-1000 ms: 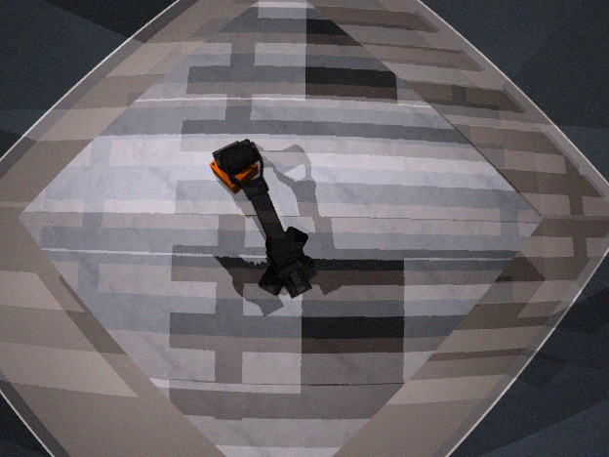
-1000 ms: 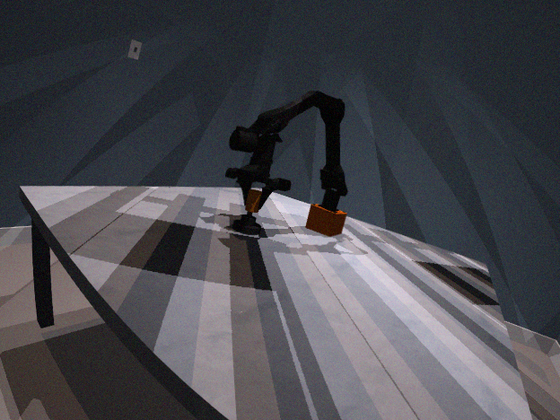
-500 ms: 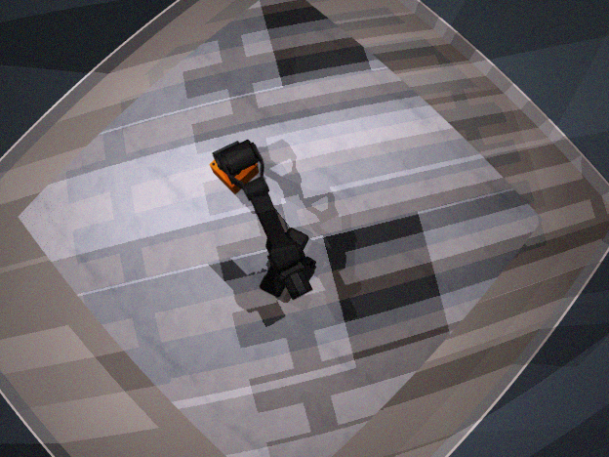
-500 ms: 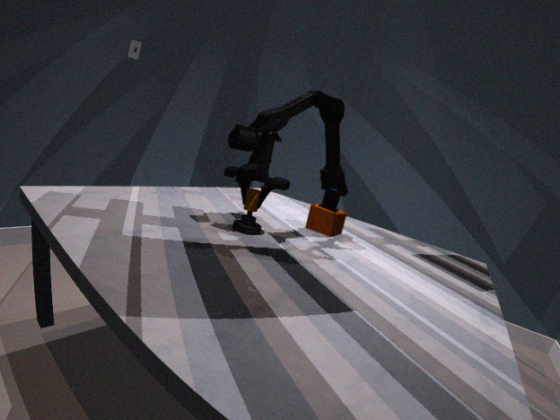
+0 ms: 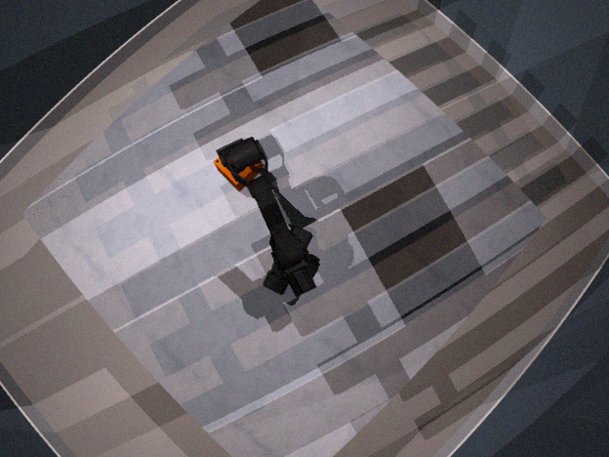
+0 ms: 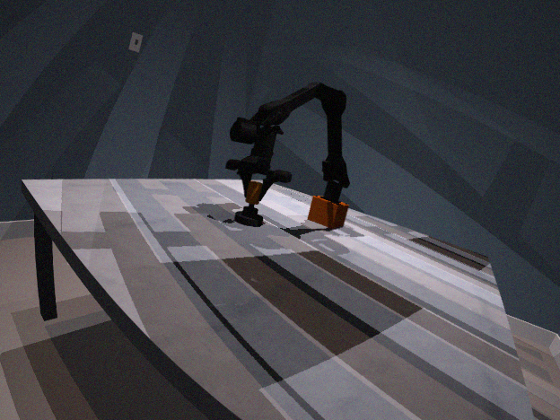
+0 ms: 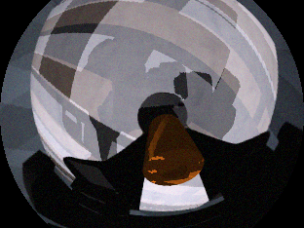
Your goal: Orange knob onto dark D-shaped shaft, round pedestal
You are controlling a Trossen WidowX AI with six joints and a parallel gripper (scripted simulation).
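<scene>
The orange knob is 2 cm above my gripper tip. The rest, counted from my gripper tip: dark round pedestal (4 cm below).
</scene>
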